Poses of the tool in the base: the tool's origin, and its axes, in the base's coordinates. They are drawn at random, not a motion.
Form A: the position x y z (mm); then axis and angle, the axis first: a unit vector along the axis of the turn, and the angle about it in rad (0 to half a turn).
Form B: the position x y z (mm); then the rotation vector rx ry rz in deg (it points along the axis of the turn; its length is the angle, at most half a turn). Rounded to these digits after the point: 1 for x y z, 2 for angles.
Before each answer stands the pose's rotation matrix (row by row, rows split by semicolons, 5 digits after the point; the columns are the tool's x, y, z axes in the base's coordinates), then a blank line. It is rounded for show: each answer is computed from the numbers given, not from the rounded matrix.
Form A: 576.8, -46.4, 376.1, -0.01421, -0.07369, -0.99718, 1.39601
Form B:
0.17406 0.98285 -0.06086; -0.98112 0.17838 0.07470; 0.08427 0.04671 0.99535

576.8, -46.4, 376.1, -1.14, -5.89, -79.76
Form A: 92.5, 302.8, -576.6, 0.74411, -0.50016, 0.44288, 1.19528
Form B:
0.71738 -0.64770 -0.25662; 0.17634 0.52517 -0.83253; 0.67399 0.55199 0.49096

92.5, 302.8, -576.6, 50.96, -34.25, 30.33
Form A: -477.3, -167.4, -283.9, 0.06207, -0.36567, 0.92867, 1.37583
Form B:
0.19684 -0.92938 -0.31227; 0.89278 0.30154 -0.33469; 0.40522 -0.21290 0.88908

-477.3, -167.4, -283.9, 4.89, -28.83, 73.21
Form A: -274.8, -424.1, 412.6, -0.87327, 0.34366, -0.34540, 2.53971
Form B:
0.56691 -0.35191 0.74483; -0.74304 -0.60882 0.27790; 0.35567 -0.71098 -0.60663

-274.8, -424.1, 412.6, -127.07, 50.01, -50.26
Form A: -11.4, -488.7, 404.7, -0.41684, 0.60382, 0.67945, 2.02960
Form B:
-0.19217 -0.97235 0.13272; 0.24602 0.08319 0.96569; -0.95002 0.21823 0.22323

-11.4, -488.7, 404.7, -48.47, 70.22, 79.01
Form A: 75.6, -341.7, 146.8, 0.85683, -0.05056, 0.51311, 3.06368
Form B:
0.46913 -0.12645 0.87403; -0.04657 -0.99186 -0.11850; 0.88190 0.01488 -0.47120

75.6, -341.7, 146.8, 150.40, -8.88, 90.07
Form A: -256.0, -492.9, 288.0, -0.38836, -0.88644, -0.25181, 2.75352
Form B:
-0.63521 0.75820 -0.14712; 0.56763 0.58747 0.57678; 0.52374 0.28287 -0.80354

-256.0, -492.9, 288.0, -61.27, -139.85, -39.73
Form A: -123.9, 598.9, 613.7, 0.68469, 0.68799, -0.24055, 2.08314
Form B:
0.20840 0.91165 0.35421; 0.49232 0.21515 -0.84340; -0.84510 0.35015 -0.40399

-123.9, 598.9, 613.7, 81.72, 82.12, -28.71
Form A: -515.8, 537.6, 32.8, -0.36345, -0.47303, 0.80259, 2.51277
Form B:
-0.56980 -0.16112 -0.80584; 0.78304 -0.40401 -0.47290; -0.24937 -0.90045 0.35636

-515.8, 537.6, 32.8, -52.33, -68.10, 115.55
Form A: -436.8, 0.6, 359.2, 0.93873, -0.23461, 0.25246, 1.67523
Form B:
0.86884 -0.49428 0.02837; 0.00789 -0.04346 -0.99902; 0.49503 0.86821 -0.03386

-436.8, 0.6, 359.2, 90.10, -22.52, 24.23
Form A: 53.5, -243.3, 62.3, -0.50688, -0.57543, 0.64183, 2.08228
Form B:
-0.10678 -0.12525 -0.98636; 0.99413 0.00373 -0.10810; 0.01721 -0.99212 0.12411

53.5, -243.3, 62.3, -60.47, -68.65, 76.57
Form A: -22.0, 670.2, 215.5, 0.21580, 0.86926, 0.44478, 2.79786
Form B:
-0.85109 0.21430 0.47929; 0.51409 0.52550 0.67791; -0.10659 0.82336 -0.55742

-22.0, 670.2, 215.5, 34.59, 139.35, 71.30
